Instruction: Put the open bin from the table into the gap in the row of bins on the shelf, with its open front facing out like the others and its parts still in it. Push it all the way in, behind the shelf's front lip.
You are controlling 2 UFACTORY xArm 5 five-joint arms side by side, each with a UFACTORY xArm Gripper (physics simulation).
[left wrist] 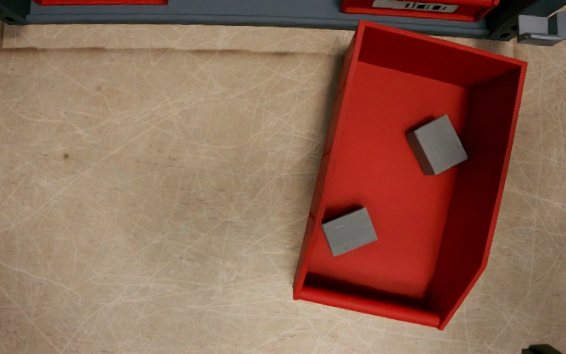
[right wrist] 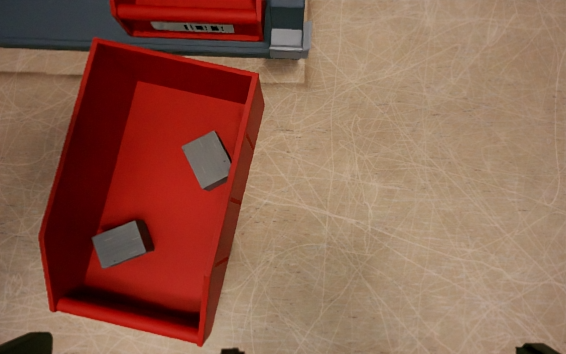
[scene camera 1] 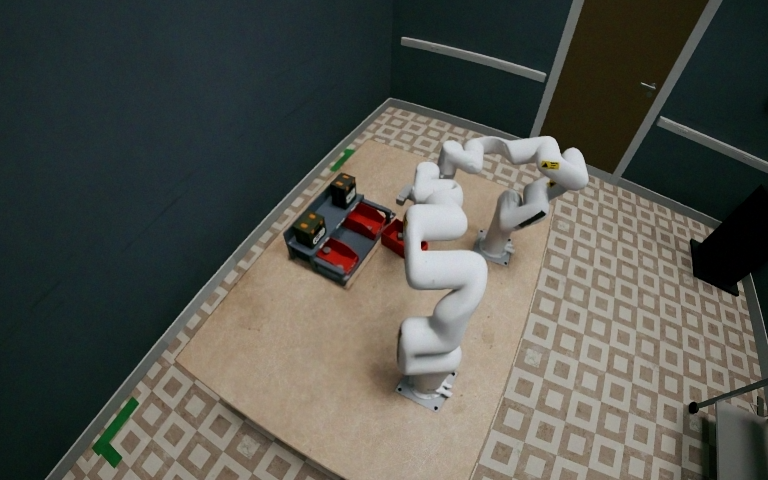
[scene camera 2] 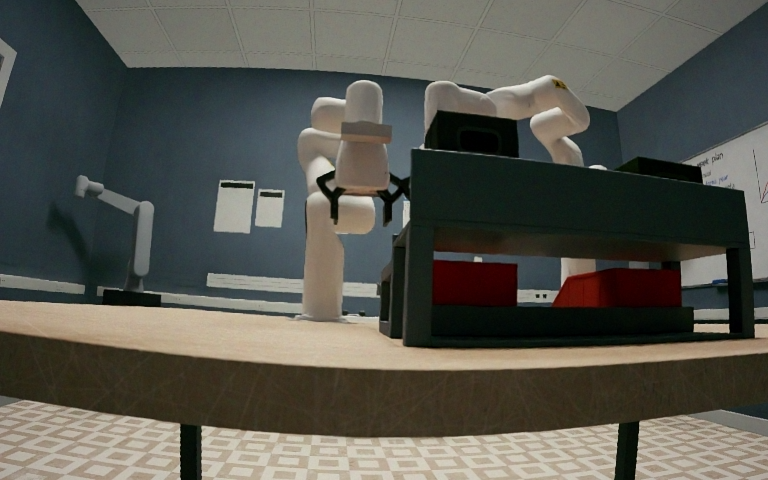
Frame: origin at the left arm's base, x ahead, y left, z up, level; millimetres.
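Seen in the pictures: right gripper, fingertip midpoint: (scene camera 2: 360, 223); left arm's base, link origin: (scene camera 1: 427, 382); right arm's base, link origin: (scene camera 1: 493, 246).
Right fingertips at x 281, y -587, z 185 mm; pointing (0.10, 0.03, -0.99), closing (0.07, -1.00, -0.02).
Note:
Offsets run from my right fingertips to a thing's middle. "spot": to the spot under its first point.
The open red bin {61 mm ahead, 118 mm left, 147 mm down} (scene camera 1: 390, 234) (left wrist: 390, 165) (right wrist: 160, 150) stands upright on the table, slightly turned. Its high back is near the shelf lip, its low front faces away; two grey blocks lie inside. The grey shelf {295 mm ahead, 222 mm left, 104 mm down} (scene camera 1: 334, 210) (scene camera 2: 566, 198) (left wrist: 250, 11) (right wrist: 60, 36) holds red bins {267 mm ahead, 109 mm left, 141 mm down} (scene camera 1: 365, 219) {266 mm ahead, 333 mm left, 141 mm down} (scene camera 1: 336, 254) either side of a gap. My right gripper (scene camera 2: 360, 221) (right wrist: 382, 351) is open and empty, right of the bin and above the table. A dark fingertip (left wrist: 544, 349) (right wrist: 25, 345) of my left gripper shows; it appears open, left of the bin. Its other finger is hidden.
Two toolboxes {364 mm ahead, 336 mm left, 35 mm down} (scene camera 1: 308, 230) {363 mm ahead, 105 mm left, 22 mm down} (scene camera 1: 343, 191) stand on the shelf's upper board, with their backs {399 mm ahead, 106 mm left, 7 mm up} (scene camera 2: 472, 135) {spot: 404 mm ahead, 317 mm left, 1 mm down} (scene camera 2: 659, 170) towards scene camera 2. The shelf's right front post {spot: 165 mm ahead, 40 mm left, 130 mm down} (right wrist: 286, 40) is close beyond the bin. Both forearms are close together above the bin.

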